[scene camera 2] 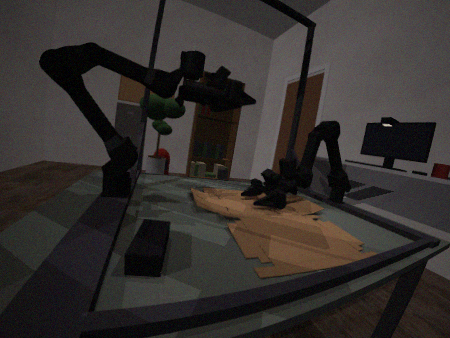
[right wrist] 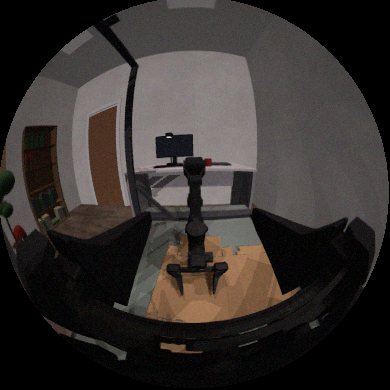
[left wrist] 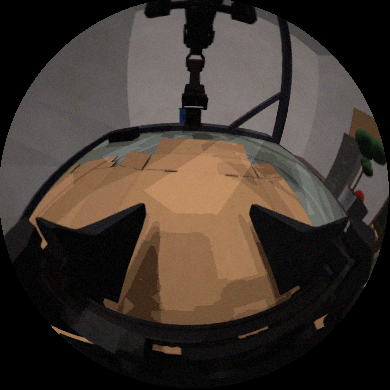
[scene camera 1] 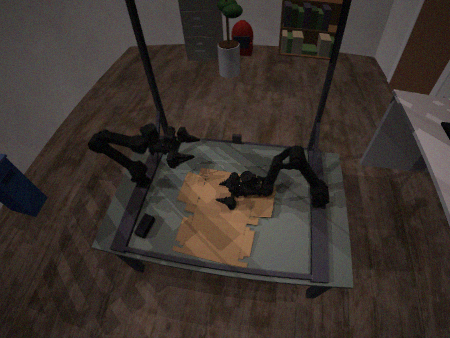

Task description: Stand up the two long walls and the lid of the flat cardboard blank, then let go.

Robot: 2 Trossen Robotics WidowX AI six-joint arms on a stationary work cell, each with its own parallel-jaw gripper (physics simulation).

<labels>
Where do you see a dark frame post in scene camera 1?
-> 343, 18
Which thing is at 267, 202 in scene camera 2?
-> The left gripper.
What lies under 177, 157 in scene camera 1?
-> The right gripper.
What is the right gripper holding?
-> Nothing.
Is the right gripper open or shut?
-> Open.
</labels>
